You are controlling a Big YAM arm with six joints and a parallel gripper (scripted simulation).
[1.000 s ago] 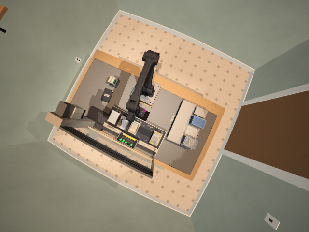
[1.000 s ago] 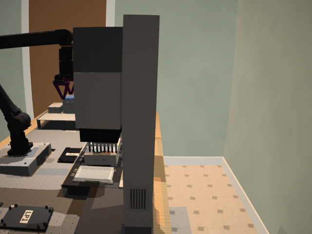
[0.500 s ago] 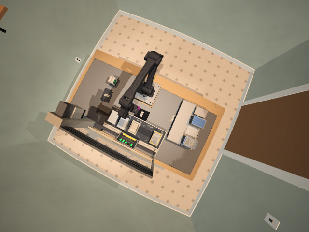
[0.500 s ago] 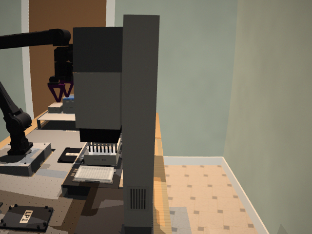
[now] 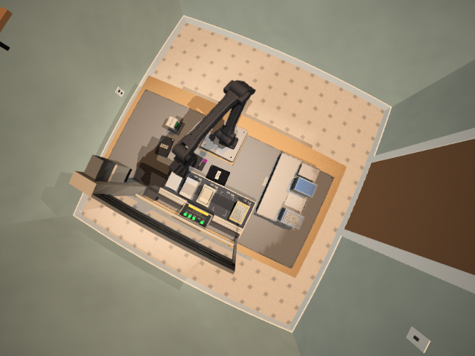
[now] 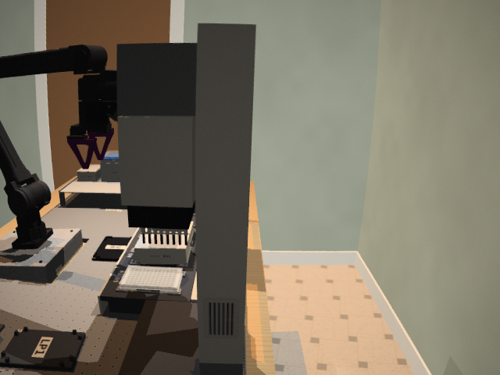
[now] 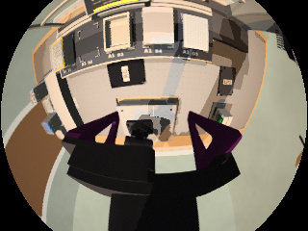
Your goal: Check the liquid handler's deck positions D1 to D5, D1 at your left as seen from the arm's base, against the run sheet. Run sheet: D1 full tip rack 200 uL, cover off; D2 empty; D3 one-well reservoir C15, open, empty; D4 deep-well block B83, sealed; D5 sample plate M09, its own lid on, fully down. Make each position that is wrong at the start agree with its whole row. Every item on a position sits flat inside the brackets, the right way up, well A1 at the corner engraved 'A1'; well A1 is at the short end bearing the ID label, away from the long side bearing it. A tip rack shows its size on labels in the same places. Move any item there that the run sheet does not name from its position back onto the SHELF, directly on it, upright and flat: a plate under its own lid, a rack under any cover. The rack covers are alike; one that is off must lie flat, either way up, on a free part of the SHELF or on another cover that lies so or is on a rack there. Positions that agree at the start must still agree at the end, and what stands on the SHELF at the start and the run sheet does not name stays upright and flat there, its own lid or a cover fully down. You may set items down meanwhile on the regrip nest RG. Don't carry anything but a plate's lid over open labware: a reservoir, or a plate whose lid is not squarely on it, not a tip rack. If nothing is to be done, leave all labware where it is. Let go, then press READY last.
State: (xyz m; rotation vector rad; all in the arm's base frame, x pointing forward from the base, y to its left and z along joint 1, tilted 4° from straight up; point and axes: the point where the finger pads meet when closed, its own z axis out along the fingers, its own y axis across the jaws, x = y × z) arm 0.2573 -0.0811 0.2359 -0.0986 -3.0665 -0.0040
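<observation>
The pale block lies 21 cm below my hand, 17 cm ahead of it and 3 cm to the right of it. Also, from my hand: cream reservoir 23 cm below, 17 cm ahead, 10 cm to the left; green button box 31 cm to the right, 22 cm below, 19 cm behind; regrip nest 28 cm below, 10 cm to the left, 1 cm ahead.
</observation>
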